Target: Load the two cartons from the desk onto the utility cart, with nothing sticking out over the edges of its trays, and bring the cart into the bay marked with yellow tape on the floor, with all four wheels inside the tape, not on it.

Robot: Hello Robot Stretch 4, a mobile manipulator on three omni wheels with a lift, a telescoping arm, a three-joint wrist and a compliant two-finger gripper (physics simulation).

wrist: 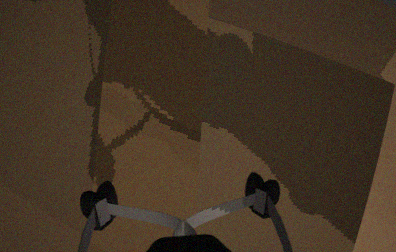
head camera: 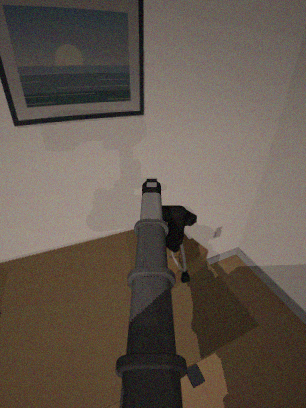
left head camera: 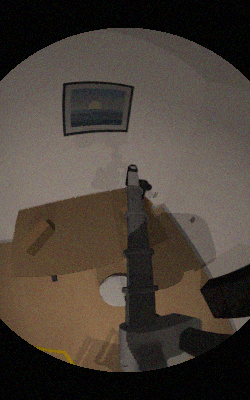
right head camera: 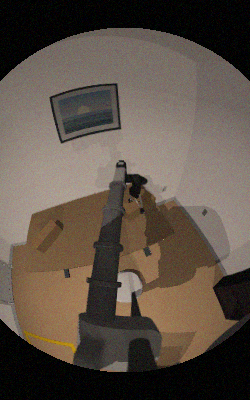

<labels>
A brown desk [head camera: 72,305]: 1.01 m from the lens. A framed picture [head camera: 67,67] is 0.95 m from the lens.
</labels>
